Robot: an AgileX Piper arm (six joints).
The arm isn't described. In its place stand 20 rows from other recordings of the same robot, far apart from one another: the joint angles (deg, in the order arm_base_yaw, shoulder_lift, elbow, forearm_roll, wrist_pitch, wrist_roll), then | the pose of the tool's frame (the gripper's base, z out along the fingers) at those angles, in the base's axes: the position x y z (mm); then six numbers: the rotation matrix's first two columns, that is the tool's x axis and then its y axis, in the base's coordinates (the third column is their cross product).
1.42 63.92 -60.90 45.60 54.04 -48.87 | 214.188 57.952 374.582 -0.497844 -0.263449 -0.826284 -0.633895 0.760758 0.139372
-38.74 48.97 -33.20 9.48 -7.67 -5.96 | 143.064 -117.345 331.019 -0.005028 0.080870 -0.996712 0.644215 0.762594 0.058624
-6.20 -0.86 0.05 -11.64 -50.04 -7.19 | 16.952 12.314 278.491 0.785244 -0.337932 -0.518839 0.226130 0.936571 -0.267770
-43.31 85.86 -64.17 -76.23 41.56 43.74 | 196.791 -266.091 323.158 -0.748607 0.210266 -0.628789 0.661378 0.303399 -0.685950
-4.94 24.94 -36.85 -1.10 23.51 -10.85 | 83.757 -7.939 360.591 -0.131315 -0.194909 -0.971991 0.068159 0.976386 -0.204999
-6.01 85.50 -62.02 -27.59 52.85 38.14 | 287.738 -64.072 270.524 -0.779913 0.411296 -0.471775 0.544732 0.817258 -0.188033
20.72 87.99 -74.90 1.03 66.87 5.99 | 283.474 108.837 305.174 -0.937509 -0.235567 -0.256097 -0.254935 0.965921 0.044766
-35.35 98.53 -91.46 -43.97 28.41 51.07 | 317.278 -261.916 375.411 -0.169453 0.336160 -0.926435 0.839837 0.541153 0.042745
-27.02 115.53 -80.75 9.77 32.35 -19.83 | 385.028 -187.075 175.877 -0.851832 0.210511 -0.479654 0.248576 0.968474 -0.016408
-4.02 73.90 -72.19 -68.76 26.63 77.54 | 286.546 -58.250 431.268 -0.028074 0.176376 -0.983922 0.491807 0.859372 0.140017
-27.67 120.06 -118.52 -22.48 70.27 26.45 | 391.550 -242.288 307.985 -0.583561 0.640212 -0.499585 0.792379 0.583559 -0.177748
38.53 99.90 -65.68 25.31 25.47 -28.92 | 279.484 243.937 220.338 -0.546900 -0.562470 -0.620103 -0.758971 0.645728 0.083660
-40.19 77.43 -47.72 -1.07 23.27 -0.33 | 208.968 -177.408 254.570 -0.582240 0.461862 -0.669089 0.635905 0.771487 -0.020818
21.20 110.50 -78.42 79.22 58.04 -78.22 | 349.833 217.040 244.616 -0.532738 -0.289162 -0.795346 -0.843327 0.259836 0.470409
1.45 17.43 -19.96 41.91 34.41 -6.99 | 66.394 36.042 270.966 -0.477009 0.444489 -0.758216 -0.165576 0.801795 0.574204
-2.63 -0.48 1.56 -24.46 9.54 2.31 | 56.071 -8.827 190.741 -0.119743 -0.366202 -0.922799 0.074906 0.923505 -0.376202
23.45 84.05 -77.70 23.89 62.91 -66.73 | 262.177 149.490 348.904 -0.028949 -0.848705 -0.528074 -0.966100 0.159342 -0.203127
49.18 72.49 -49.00 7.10 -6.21 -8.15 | 187.566 215.282 325.815 -0.125325 -0.174219 -0.976699 -0.750684 0.660313 -0.021460
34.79 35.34 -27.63 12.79 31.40 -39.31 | 91.640 76.448 278.077 -0.092106 -0.638233 -0.764313 -0.783422 0.520235 -0.340008
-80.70 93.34 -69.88 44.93 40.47 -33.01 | 98.087 -340.860 282.524 -0.062239 0.781361 -0.620968 0.835826 0.380832 0.395426
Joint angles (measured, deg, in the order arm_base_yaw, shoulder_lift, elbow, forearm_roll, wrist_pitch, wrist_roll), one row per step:
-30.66 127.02 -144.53 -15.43 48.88 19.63
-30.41 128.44 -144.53 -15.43 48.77 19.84
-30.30 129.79 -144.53 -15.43 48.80 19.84
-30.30 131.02 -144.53 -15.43 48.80 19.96
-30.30 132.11 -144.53 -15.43 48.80 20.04
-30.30 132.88 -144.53 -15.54 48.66 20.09
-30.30 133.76 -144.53 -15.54 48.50 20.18
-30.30 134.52 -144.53 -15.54 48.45 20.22
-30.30 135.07 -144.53 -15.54 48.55 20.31
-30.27 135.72 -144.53 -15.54 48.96 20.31
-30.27 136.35 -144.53 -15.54 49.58 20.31
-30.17 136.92 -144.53 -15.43 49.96 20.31
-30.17 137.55 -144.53 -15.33 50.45 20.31
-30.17 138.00 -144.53 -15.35 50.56 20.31
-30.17 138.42 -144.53 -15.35 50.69 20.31
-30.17 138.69 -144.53 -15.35 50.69 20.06
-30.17 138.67 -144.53 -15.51 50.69 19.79
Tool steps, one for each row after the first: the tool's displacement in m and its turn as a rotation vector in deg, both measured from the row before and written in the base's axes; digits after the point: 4 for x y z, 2 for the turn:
0.0071 -0.0016 -0.0124 0.80 1.01 0.19
0.0058 -0.0023 -0.0122 0.70 1.19 0.10
0.0046 -0.0027 -0.0112 0.70 0.99 -0.06
0.0039 -0.0023 -0.0100 0.60 0.89 -0.04
0.0027 -0.0017 -0.0069 0.25 0.58 -0.02
0.0031 -0.0018 -0.0080 0.41 0.58 0.00
0.0025 -0.0015 -0.0070 0.38 0.59 -0.01
0.0016 -0.0010 -0.0053 0.39 0.50 -0.07
0.0018 -0.0008 -0.0066 0.55 0.89 -0.08
0.0013 -0.0009 -0.0067 0.65 1.04 -0.16
0.0019 0.0000 -0.0059 0.58 0.74 0.03
0.0013 -0.0008 -0.0066 0.66 0.89 -0.11
0.0011 -0.0007 -0.0044 0.27 0.49 -0.03
0.0010 -0.0006 -0.0042 0.28 0.47 -0.03
0.0007 -0.0004 -0.0026 0.00 0.37 0.15
-0.0002 -0.0001 0.0002 -0.30 0.21 0.14

